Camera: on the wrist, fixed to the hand. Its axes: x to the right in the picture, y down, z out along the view.
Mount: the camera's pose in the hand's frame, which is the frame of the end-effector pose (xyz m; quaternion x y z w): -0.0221 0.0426 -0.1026 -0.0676 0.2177 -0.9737 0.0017
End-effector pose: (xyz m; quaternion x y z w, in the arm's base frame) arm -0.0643 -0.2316 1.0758 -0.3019 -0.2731 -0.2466 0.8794
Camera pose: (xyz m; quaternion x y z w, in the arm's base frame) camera -0.0209 -0.2643 0.9764 -0.2596 0.0863 0.9409 0.1996
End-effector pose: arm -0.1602 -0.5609 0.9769 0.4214 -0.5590 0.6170 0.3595
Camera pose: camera -0.2027 -0.4634 0.9380 0.3864 0.4459 -0.2950 0.7515
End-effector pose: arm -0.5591 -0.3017 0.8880 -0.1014 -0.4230 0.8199 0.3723
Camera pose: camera -0.5166 -0.2692 0.7882 0.2080 -0.0738 -0.4118 0.8842
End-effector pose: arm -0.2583 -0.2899 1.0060 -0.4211 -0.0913 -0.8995 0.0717
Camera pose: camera -0.3119 -0.3533 0.9289 -0.2792 0.3338 0.1692 0.8843
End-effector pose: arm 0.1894 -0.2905 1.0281 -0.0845 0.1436 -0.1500 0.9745
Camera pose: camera 0.1493 -0.2559 0.9280 0.1732 -0.1403 0.9578 0.1814
